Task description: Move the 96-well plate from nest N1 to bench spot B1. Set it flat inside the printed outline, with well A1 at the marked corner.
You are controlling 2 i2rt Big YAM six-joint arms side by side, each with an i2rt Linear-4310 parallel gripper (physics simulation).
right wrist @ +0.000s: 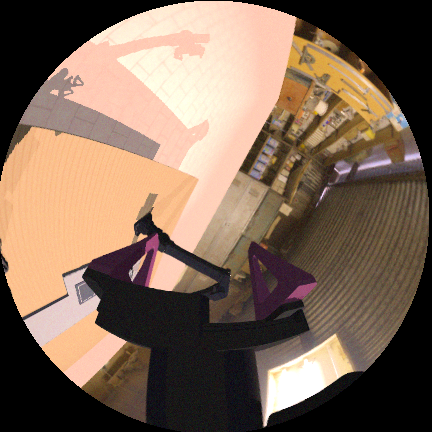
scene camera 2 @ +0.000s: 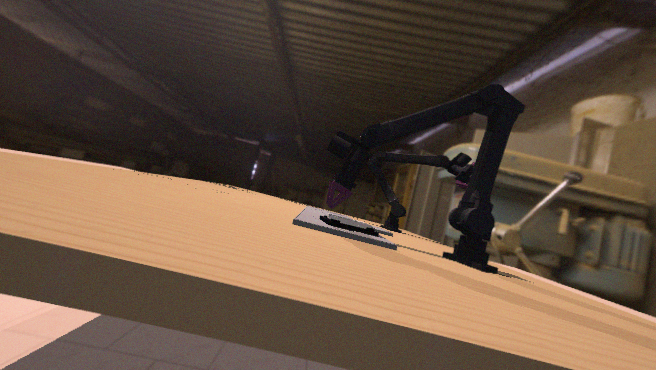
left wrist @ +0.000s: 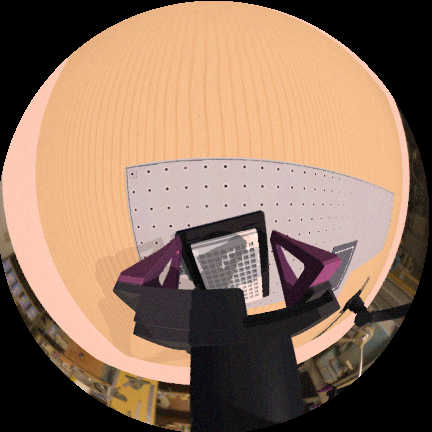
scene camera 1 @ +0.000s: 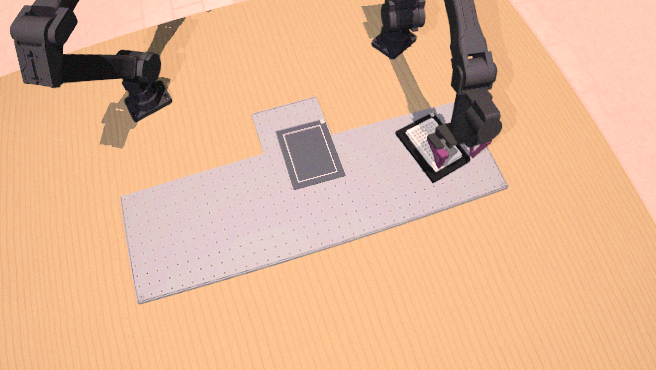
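Where they show: left gripper, between the fingertips: [scene camera 2: 328, 206] [left wrist: 226, 238] [scene camera 1: 454, 161]; right gripper, between the fingertips: [right wrist: 204, 242]; left arm's base, origin of its link: [right wrist: 142, 223] [scene camera 2: 468, 264] [scene camera 1: 394, 42]; right arm's base, origin of its link: [scene camera 2: 390, 229] [left wrist: 351, 299] [scene camera 1: 148, 102].
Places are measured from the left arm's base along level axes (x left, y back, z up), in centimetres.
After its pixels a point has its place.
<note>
The white 96-well plate [scene camera 1: 421, 131] {y -25.9, x -22.0, z 3.7 cm} [left wrist: 227, 265] {y -32.8, x -22.7, z 3.9 cm} lies in the black nest N1 [scene camera 1: 416, 153] {y -28.6, x -27.2, z 2.5 cm} [scene camera 2: 350, 226] {y -33.2, x -16.9, z 2.3 cm} [left wrist: 225, 228] {y -37.0, x -24.7, z 2.5 cm}. The arm's shadow falls across it. The grey pad B1 [scene camera 1: 310, 155] {y -10.0, x -45.2, z 1.4 cm} [left wrist: 344, 265] {y -8.7, x -48.4, z 1.5 cm} carries a thin white outline with nothing inside, and a small white mark [scene camera 1: 322, 121] {y -5.3, x -36.0, z 1.4 cm} sits at its upper right corner in scene camera 1. My left gripper [scene camera 1: 456, 157] {y -37.5, x -24.5, z 6.2 cm} [scene camera 2: 332, 206] {y -37.5, x -24.5, z 6.2 cm} [left wrist: 226, 238] {y -37.5, x -24.5, z 6.2 cm} is open and empty, low above the nest, one magenta finger towards each long side of the plate. My right gripper [scene camera 2: 461, 182] [right wrist: 204, 242] {y 45.4, x -24.2, z 36.9 cm} is open and empty, raised far from the plate. Well A1 cannot be made out.
The perforated light grey board [scene camera 1: 215, 220] {y -6.1, x -72.6, z 1.3 cm} [scene camera 2: 307, 216] {y -41.9, x -28.3, z 1.5 cm} [left wrist: 215, 177] {y -43.1, x -26.8, z 1.3 cm} bears the nest and the pad. It lies on the wooden table [scene camera 1: 350, 310] {y -42.2, x -66.0, z 0.0 cm} [scene camera 2: 200, 240] {y -71.8, x 6.3, z 0.0 cm}. The right arm [scene camera 1: 92, 67] {y 26.1, x -73.1, z 31.0 cm} stands folded at the upper left in scene camera 1.
</note>
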